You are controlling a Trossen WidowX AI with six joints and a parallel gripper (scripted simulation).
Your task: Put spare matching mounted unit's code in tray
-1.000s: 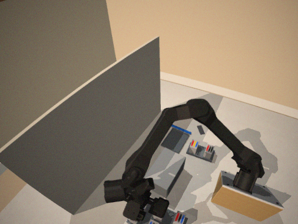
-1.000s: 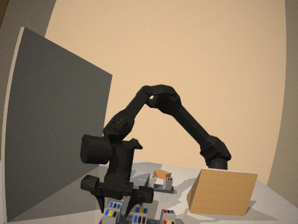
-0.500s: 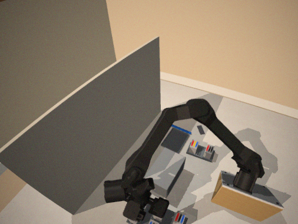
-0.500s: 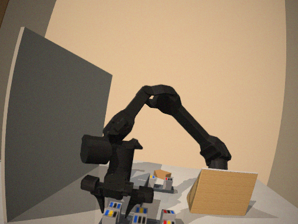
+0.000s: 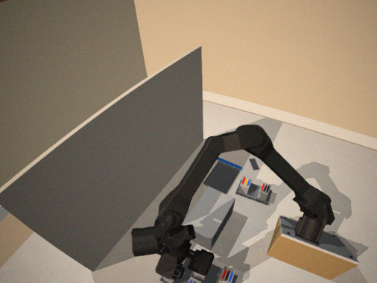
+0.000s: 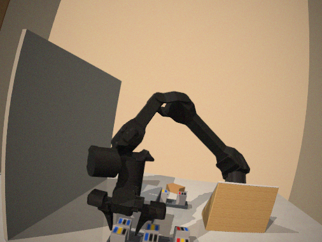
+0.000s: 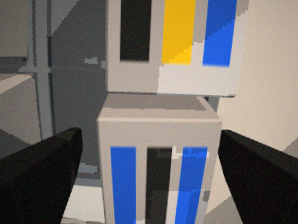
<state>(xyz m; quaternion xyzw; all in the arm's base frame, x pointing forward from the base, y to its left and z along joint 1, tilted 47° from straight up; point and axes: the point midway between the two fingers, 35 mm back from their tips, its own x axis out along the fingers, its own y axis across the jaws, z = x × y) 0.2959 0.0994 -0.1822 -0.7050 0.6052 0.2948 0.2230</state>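
The grey spare is 2 cm above my gripper tip. From my gripper tip the other things lie so: dark grey tray: 36 cm to the right, 6 cm ahead, 1 cm below; tall grey wall panel: 23 cm ahead, 21 cm above, 15 cm to the right; rack: 35 cm to the right, 8 cm behind, 1 cm below.
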